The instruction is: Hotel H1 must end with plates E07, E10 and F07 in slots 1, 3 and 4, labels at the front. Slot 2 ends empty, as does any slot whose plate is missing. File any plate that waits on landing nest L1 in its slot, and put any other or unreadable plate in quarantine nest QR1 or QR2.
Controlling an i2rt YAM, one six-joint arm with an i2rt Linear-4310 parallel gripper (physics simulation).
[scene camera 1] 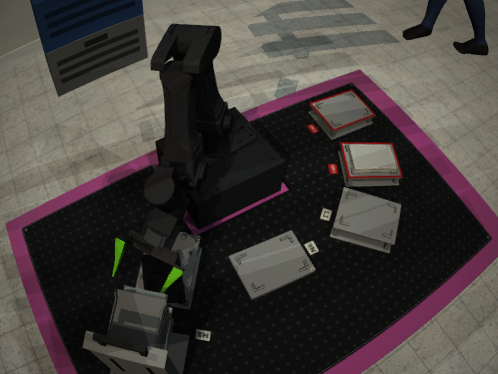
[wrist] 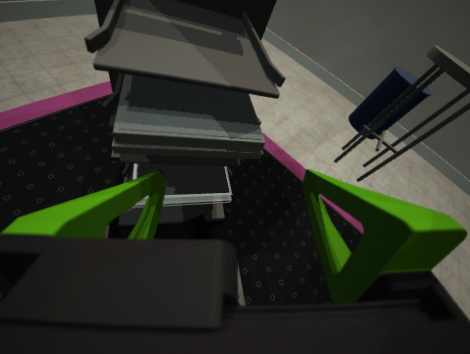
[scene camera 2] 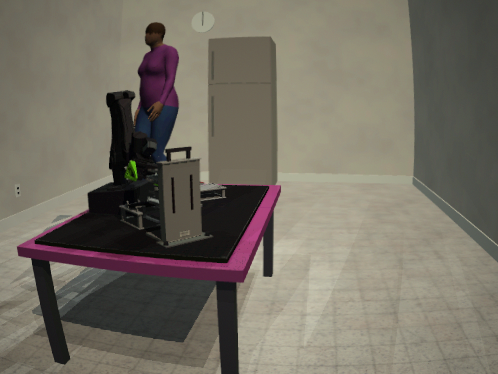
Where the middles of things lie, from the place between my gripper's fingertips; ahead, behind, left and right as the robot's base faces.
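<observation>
There is the pale plate (wrist: 186, 185), which sits 5 cm below my hand, 7 cm ahead of it and 3 cm to the right of it. I also see nest N6 (scene camera 1: 267, 266), and from my hand that one is 16 cm below, 6 cm ahead and 32 cm to the left.
</observation>
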